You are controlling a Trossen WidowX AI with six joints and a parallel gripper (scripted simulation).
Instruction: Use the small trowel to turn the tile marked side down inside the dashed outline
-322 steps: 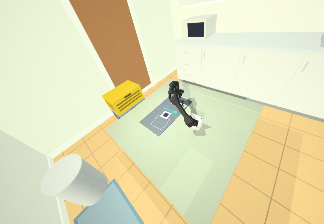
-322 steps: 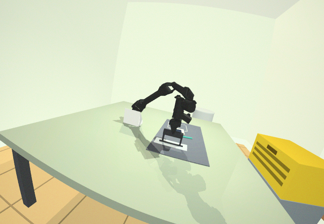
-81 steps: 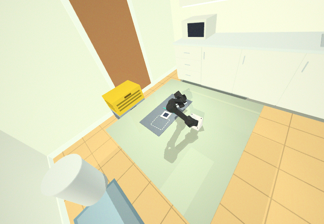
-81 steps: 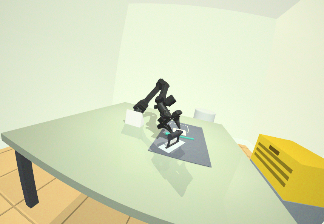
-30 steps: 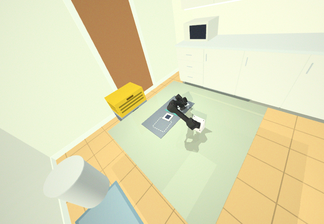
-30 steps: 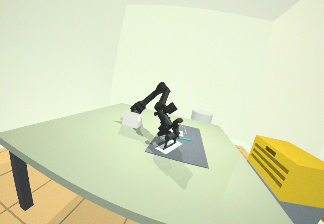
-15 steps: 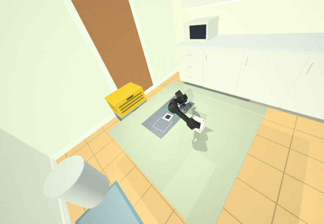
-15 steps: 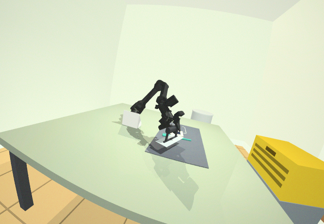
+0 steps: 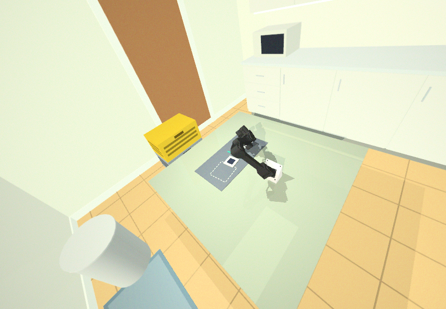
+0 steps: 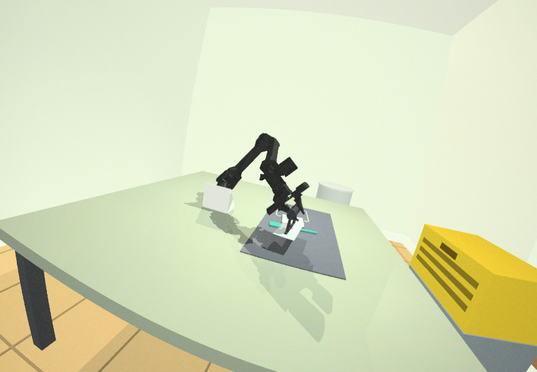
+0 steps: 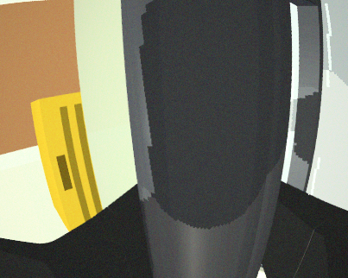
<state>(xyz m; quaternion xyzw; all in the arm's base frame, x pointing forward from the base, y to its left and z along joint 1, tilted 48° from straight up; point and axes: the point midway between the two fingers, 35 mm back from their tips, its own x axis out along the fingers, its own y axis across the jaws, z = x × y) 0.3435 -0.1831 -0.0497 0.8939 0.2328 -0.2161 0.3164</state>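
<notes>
Right now my gripper tip is 90 mm to the right of the teal trowel, 90 mm above it and 30 mm past it. From my gripper tip the other things lie so: white tile: 180 mm to the left, 90 mm below, 10 mm behind; then grey mat: 130 mm to the left, 120 mm below, 20 mm ahead.
</notes>
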